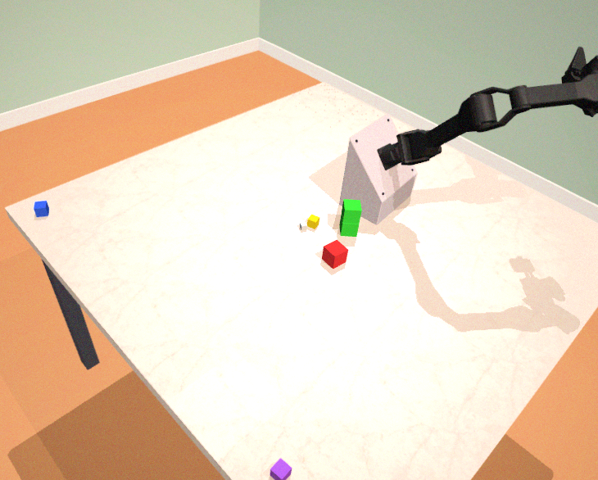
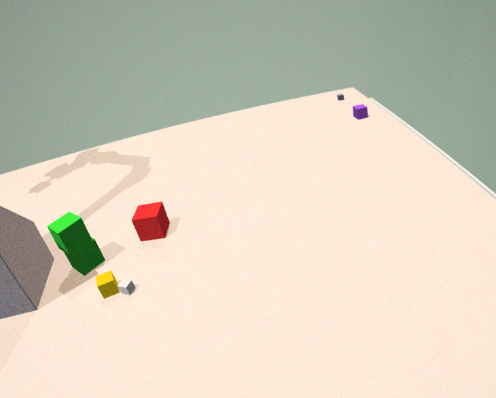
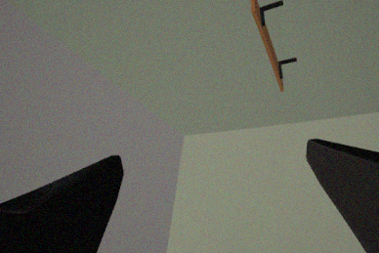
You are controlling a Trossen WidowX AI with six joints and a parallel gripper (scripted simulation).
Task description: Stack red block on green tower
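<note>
Right now my gripper tip is 61 cm short of the red block, 23 cm to the left of it and 52 cm above it. Round my gripper tip: yellow block 54 cm ahead, 36 cm to the right, 53 cm below; then small white block 58 cm ahead, 37 cm to the right, 53 cm below; then purple block 110 cm ahead, 6 cm to the left, 53 cm below.
</note>
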